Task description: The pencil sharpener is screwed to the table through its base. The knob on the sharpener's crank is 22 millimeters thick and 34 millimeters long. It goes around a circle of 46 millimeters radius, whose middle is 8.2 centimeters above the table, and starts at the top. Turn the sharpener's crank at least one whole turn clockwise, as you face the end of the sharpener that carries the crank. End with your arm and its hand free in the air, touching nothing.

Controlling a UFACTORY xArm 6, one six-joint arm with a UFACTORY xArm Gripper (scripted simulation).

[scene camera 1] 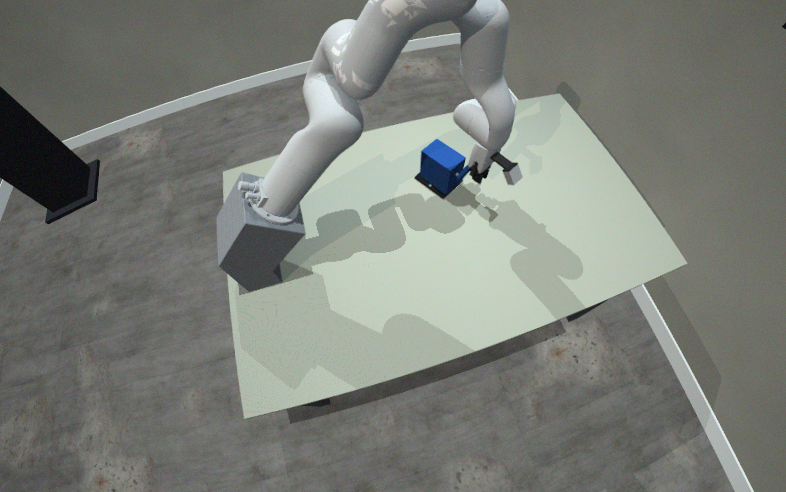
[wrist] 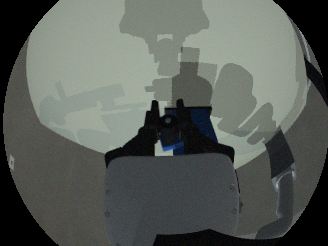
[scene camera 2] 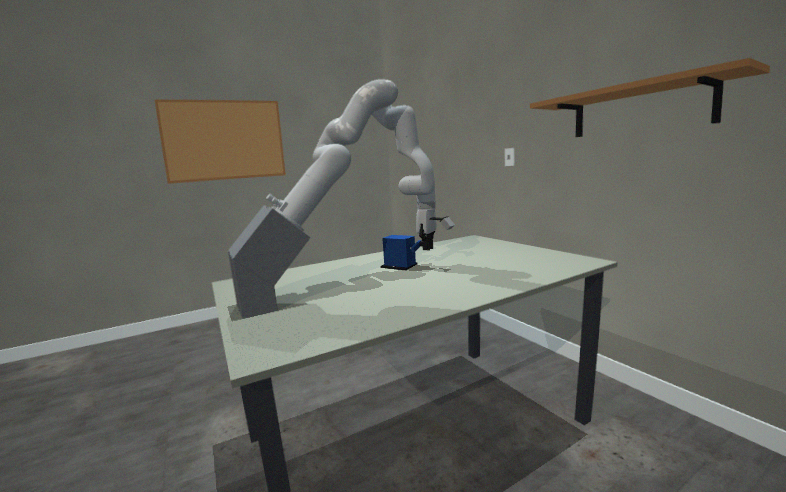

Labels:
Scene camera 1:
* my gripper: 479,178
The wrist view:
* my gripper: 167,108
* blue pencil sharpener: 201,114
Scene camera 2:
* my gripper: 428,249

